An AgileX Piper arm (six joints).
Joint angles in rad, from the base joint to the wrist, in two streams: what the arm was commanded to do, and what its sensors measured. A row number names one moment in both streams.
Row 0, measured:
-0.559 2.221 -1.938 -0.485 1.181 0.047
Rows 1 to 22, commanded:
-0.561 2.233 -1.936 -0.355 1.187 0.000
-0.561 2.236 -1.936 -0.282 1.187 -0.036
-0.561 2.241 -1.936 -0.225 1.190 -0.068
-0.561 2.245 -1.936 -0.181 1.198 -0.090
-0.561 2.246 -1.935 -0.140 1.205 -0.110
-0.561 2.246 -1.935 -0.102 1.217 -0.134
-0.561 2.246 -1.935 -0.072 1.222 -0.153
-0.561 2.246 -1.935 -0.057 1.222 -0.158
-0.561 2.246 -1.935 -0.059 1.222 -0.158
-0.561 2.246 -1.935 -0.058 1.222 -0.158
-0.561 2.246 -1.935 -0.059 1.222 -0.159
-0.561 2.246 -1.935 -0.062 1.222 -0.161
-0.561 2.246 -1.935 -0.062 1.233 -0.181
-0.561 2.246 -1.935 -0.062 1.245 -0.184
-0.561 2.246 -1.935 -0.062 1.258 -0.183
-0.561 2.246 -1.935 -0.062 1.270 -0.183
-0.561 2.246 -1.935 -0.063 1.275 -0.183
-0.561 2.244 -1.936 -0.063 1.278 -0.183
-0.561 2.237 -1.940 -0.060 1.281 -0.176
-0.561 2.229 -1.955 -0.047 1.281 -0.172
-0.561 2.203 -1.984 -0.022 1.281 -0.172
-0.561 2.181 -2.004 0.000 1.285 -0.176
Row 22, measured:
-0.559 2.223 -1.975 -0.027 1.215 -0.172
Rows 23 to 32, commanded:
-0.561 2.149 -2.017 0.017 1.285 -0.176
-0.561 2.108 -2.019 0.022 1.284 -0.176
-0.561 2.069 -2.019 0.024 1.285 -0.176
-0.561 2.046 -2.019 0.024 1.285 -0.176
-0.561 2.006 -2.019 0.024 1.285 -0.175
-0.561 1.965 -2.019 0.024 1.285 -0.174
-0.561 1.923 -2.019 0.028 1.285 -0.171
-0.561 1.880 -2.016 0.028 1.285 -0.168
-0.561 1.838 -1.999 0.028 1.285 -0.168
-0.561 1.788 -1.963 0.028 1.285 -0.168
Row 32, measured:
-0.559 1.851 -2.000 0.023 1.216 -0.171
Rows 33 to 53, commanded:
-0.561 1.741 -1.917 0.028 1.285 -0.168
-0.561 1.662 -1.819 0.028 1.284 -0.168
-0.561 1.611 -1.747 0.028 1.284 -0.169
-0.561 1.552 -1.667 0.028 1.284 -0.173
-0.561 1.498 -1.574 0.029 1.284 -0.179
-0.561 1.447 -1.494 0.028 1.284 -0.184
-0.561 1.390 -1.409 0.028 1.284 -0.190
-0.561 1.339 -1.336 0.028 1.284 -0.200
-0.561 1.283 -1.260 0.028 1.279 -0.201
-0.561 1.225 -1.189 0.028 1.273 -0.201
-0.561 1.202 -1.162 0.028 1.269 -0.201
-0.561 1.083 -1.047 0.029 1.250 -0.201
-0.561 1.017 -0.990 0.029 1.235 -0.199
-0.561 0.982 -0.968 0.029 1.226 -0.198
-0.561 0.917 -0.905 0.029 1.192 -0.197
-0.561 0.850 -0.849 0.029 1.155 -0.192
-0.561 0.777 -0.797 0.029 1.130 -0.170
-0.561 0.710 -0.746 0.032 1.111 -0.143
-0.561 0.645 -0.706 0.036 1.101 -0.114
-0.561 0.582 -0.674 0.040 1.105 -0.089
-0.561 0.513 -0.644 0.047 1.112 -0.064
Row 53, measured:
-0.559 0.594 -0.682 0.035 1.120 -0.098
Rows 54 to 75, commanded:
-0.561 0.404 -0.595 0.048 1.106 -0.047
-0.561 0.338 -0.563 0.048 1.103 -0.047
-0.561 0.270 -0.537 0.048 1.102 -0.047
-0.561 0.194 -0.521 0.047 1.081 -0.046
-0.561 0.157 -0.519 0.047 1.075 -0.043
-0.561 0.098 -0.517 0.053 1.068 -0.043
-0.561 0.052 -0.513 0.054 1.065 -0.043
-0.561 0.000 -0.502 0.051 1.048 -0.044
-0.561 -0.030 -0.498 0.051 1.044 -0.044
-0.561 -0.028 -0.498 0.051 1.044 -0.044
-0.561 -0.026 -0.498 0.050 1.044 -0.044
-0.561 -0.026 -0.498 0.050 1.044 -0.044
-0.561 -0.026 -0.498 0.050 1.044 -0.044
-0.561 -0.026 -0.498 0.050 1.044 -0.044
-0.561 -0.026 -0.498 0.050 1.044 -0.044
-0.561 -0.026 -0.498 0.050 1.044 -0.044
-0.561 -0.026 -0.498 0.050 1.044 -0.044
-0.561 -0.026 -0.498 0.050 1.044 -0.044
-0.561 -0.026 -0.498 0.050 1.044 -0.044
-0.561 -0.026 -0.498 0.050 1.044 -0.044
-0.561 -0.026 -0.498 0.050 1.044 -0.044
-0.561 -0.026 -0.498 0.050 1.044 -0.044
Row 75, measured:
-0.559 -0.005 -0.505 0.050 1.057 -0.046
